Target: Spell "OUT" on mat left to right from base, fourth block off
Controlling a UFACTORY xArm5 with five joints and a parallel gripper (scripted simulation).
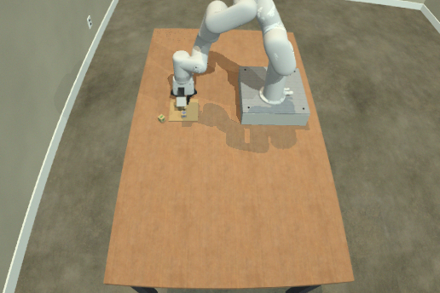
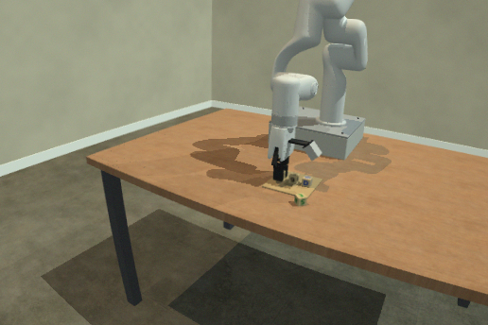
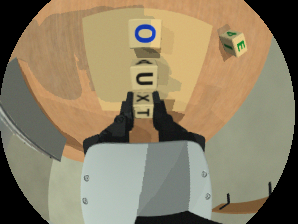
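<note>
My hand is 4 cm to the right of the U block and 1 cm above it. Also, from my hand: tan mat: 4 cm to the left, 2 cm below.
</note>
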